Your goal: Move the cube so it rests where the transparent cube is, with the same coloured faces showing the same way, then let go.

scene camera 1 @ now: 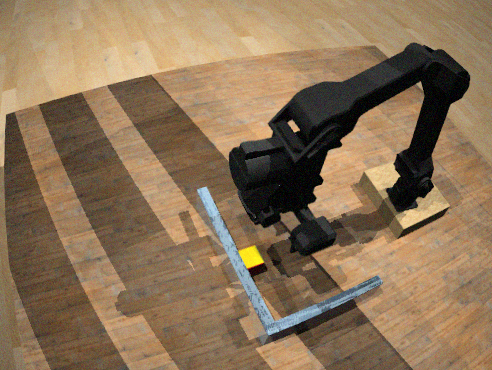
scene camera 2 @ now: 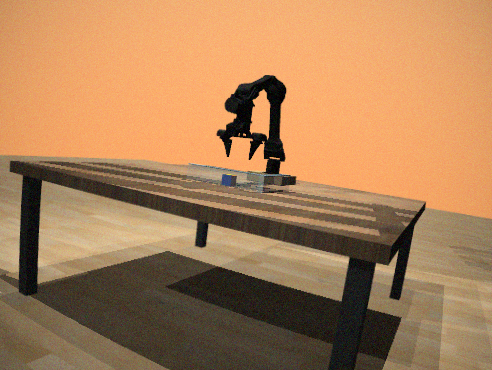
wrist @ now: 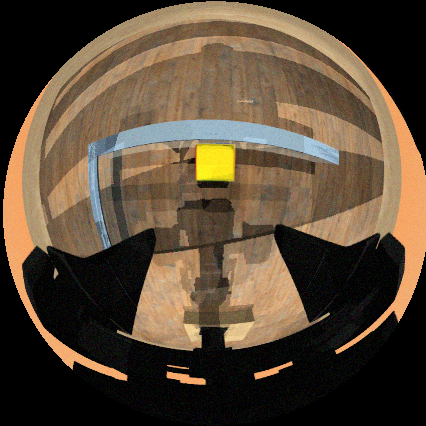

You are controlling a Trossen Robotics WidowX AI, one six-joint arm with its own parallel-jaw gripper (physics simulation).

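Pixels of known places: gripper, fingertip midpoint: [scene camera 1: 280, 231] [scene camera 2: 238, 158] [wrist: 215, 233]; arm's base, link origin: [scene camera 1: 401, 198] [scene camera 2: 272, 173] [wrist: 212, 330].
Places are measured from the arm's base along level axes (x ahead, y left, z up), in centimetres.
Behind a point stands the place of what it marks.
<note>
The cube [scene camera 1: 251, 257] @[x 37.1, y 6.4, z -0.1 cm] [scene camera 2: 229, 180] [wrist: 215, 163] @[x 37.2, y 6.1, z -0.2 cm] rests flat on the table with its yellow face up, close beside the inner side of the long wall. A dark red side shows in scene camera 1, and a blue side in scene camera 2. No separate transparent cube can be made out. My gripper [scene camera 1: 280, 235] @[x 32.6, y 5.5, z 5.9 cm] [scene camera 2: 240, 157] @[x 32.6, y 5.5, z 5.9 cm] [wrist: 215, 233] @[x 32.6, y 5.5, z 5.9 cm] is wide open and empty. It hangs well above the table, on the robot-base side of the cube and apart from it, with its fingers pointing down.
A long see-through wall [scene camera 1: 225, 235] @[x 41.0, y 2.1, z 1.9 cm] [wrist: 200, 130] @[x 40.0, y 8.1, z 1.8 cm] with a light-blue top edge meets a shorter wall [scene camera 1: 327, 305] @[x 27.4, y 19.8, z 1.9 cm] [wrist: 93, 185] @[x 33.6, y 20.5, z 1.8 cm] at a corner. The arm's base stands on a pale block [scene camera 1: 422, 217] @[x -3.0, y 6.0, z 0.0 cm] at the right in scene camera 1. Dark shadow bands cross the table [scene camera 2: 310, 235] @[x 76.1, y 61.4, z -5.6 cm].
</note>
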